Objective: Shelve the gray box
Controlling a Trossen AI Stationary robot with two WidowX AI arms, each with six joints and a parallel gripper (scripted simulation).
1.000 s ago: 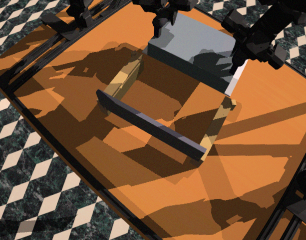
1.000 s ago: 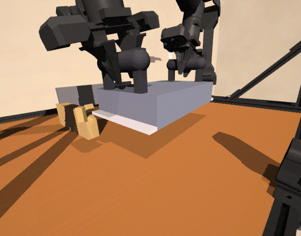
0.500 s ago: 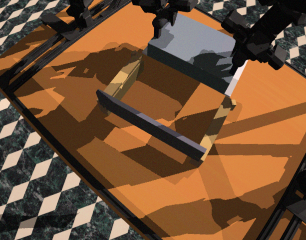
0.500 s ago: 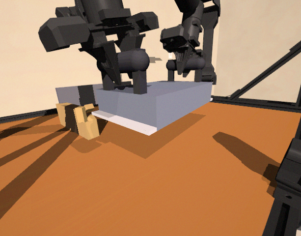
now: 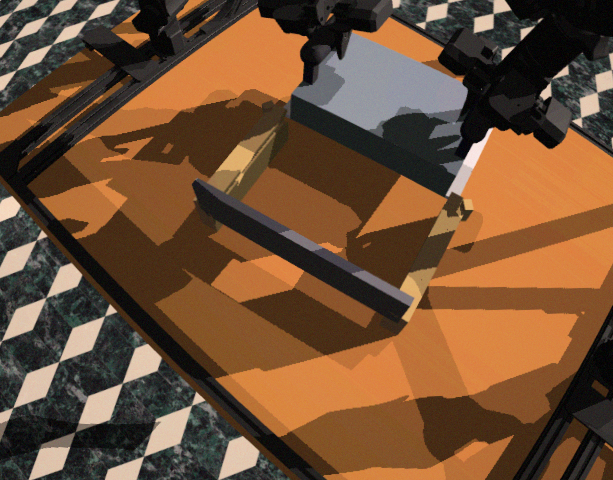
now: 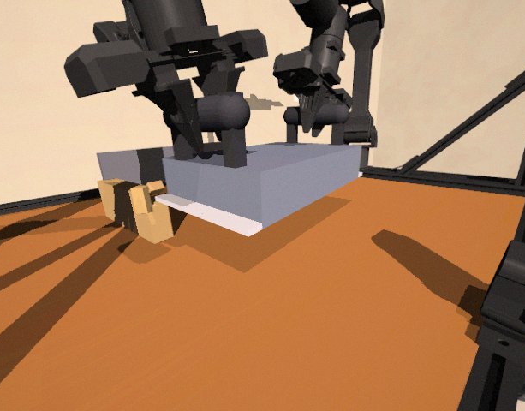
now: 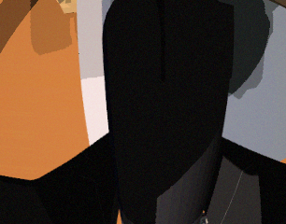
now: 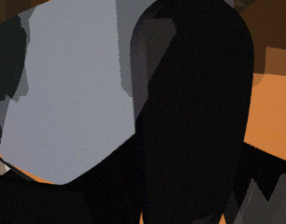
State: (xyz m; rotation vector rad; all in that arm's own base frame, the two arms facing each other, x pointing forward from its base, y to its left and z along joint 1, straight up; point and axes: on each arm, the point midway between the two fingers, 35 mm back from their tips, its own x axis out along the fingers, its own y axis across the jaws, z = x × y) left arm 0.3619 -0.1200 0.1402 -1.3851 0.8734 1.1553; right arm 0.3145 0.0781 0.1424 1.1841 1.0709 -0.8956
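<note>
Now: left hand 120 mm to the left of the gray box, 50 mm above it and 20 mm short of it. Also, from my left hand: dark back plate: 300 mm ahead, 80 mm below, 70 mm to the right.
My right hand is 20 mm past the gray box, 120 mm to the right of it and 50 mm above it. Round my right hand: dark back plate (250 mm ahead, 160 mm to the left, 80 mm below).
</note>
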